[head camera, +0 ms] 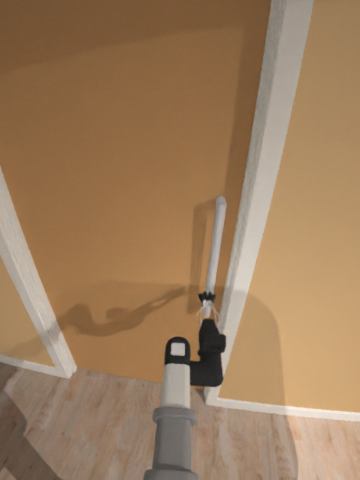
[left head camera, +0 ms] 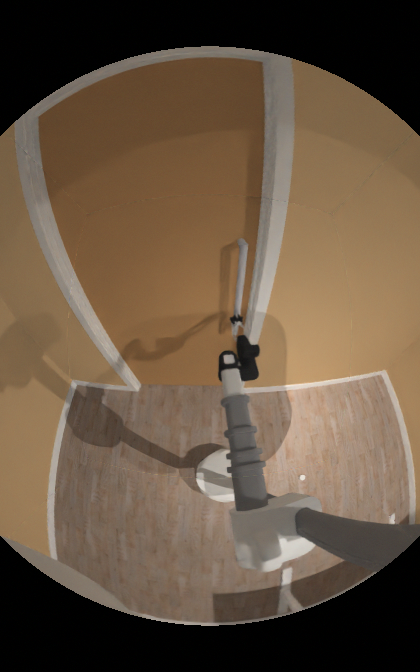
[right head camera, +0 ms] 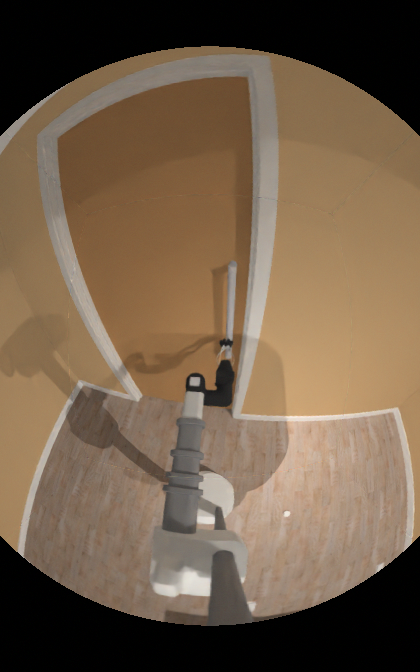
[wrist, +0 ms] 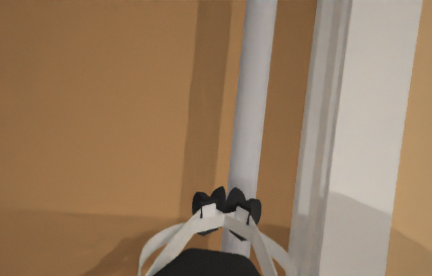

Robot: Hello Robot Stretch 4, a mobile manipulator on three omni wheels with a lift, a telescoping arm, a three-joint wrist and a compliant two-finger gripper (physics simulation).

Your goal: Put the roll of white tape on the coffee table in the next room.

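Where they show: gripper, fingertip midpoint: (head camera: 207,292) (right head camera: 226,339) (wrist: 228,202); robot's base at its link origin: (right head camera: 204,496).
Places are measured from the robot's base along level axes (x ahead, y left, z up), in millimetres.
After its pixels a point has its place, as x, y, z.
My gripper (head camera: 207,297) {702, -98, 949} (left head camera: 236,319) (right head camera: 226,343) {702, -98, 949} (wrist: 228,202) {702, -98, 949} is shut, its black fingertips together with no object seen between them. It is in front of the lower part of a long grey-white upright door handle (head camera: 216,245) {721, -110, 1145} (left head camera: 241,280) (right head camera: 231,300) {721, -114, 1145} (wrist: 252,90) {721, -110, 1060}, which passes behind the right fingertip in the wrist view. Whether the fingertips touch the handle I cannot tell. The handle is on the right side of an orange-brown door (head camera: 125,175) {835, 206, 1335} (left head camera: 165,240) (right head camera: 165,225) {829, 146, 1440} (wrist: 100,100) {824, 98, 1040}, which looks closed. The white tape and the coffee table do not show in these views.
A white door frame (head camera: 267,165) {708, -217, 1413} (left head camera: 276,175) (right head camera: 265,175) {708, -210, 1622} (wrist: 372,100) {707, -220, 1058} stands close to the right of the handle. Tan walls are on both sides. A small white round spot (left head camera: 302,477) (right head camera: 286,513) {-186, -622, -3} shows on the wooden floor (left head camera: 340,440) (right head camera: 340,465) {128, -1182, -28}, right of my base.
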